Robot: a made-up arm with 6 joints.
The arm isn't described. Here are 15 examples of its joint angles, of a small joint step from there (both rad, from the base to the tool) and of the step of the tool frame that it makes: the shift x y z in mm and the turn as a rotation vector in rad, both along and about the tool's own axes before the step.
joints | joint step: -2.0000 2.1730 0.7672 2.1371 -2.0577 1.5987 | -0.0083 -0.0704 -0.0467 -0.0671 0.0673 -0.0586
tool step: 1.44 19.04 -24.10 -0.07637 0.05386 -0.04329
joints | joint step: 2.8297 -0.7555 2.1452 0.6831 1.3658 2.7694 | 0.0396 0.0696 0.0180 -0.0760 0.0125 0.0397
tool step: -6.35 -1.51 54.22 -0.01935 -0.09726 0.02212
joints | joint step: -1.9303 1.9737 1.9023 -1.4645 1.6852 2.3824 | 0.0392 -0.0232 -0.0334 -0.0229 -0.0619 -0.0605
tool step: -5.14 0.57 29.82 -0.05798 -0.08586 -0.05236
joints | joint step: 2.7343 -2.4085 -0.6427 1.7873 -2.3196 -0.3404 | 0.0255 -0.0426 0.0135 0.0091 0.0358 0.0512
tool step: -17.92 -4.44 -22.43 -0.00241 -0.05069 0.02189
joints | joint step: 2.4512 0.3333 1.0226 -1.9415 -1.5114 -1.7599 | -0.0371 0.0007 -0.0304 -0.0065 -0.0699 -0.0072
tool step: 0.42 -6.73 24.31 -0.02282 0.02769 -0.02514
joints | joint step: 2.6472 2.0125 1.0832 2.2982 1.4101 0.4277 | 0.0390 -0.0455 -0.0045 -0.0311 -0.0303 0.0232
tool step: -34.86 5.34 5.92 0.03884 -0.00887 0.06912
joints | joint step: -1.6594 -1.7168 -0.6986 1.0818 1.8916 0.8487 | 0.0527 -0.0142 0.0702 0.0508 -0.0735 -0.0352
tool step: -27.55 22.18 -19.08 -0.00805 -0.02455 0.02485
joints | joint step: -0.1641 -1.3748 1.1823 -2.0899 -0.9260 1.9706 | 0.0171 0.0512 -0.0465 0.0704 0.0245 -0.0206
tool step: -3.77 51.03 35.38 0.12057 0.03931 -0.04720
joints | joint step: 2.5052 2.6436 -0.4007 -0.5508 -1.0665 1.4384 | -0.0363 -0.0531 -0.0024 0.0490 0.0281 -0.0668
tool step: 2.15 -21.99 16.46 0.00161 0.05483 0.00448
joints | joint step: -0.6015 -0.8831 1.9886 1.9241 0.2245 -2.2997 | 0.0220 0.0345 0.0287 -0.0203 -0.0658 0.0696
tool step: -16.71 3.10 9.67 -0.04794 0.06912 0.04141
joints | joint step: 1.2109 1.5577 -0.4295 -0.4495 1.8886 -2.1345 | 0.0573 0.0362 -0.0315 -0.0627 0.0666 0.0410
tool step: 15.17 -8.69 26.06 0.01619 -0.01139 0.09496
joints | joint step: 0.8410 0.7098 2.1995 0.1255 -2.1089 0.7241 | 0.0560 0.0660 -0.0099 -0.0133 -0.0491 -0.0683
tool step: -0.16 -26.78 -53.02 0.06354 -0.11724 -0.01822
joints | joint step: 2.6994 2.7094 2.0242 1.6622 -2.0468 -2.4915 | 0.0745 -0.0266 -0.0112 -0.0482 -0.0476 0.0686
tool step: 5.60 -21.22 29.29 0.01385 0.00230 0.05241
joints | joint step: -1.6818 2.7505 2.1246 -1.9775 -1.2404 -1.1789 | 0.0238 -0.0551 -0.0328 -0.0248 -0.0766 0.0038
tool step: 8.03 12.75 -20.08 0.05280 0.09007 0.01254
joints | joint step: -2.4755 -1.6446 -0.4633 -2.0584 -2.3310 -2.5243 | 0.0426 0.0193 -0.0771 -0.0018 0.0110 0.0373
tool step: 22.20 -36.28 8.08 0.08796 0.05134 -0.00324
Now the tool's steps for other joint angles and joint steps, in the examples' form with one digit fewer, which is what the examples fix.
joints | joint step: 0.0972 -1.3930 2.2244 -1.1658 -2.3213 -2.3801 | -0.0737 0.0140 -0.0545 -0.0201 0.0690 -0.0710
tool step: 34.6 20.4 -51.6 0.0281 0.0601 -0.0655
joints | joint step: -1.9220 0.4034 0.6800 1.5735 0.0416 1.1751 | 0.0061 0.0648 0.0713 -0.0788 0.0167 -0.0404
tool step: 5.8 -5.2 -9.2 0.0002 0.0250 -0.1205
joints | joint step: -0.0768 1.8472 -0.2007 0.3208 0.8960 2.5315 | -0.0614 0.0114 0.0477 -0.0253 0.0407 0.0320
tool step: 1.7 3.4 -12.2 0.0998 0.0014 -0.0288
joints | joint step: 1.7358 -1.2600 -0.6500 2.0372 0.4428 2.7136 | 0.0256 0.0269 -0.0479 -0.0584 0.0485 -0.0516
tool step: -33.0 -5.5 -19.0 0.0809 0.0616 -0.1425
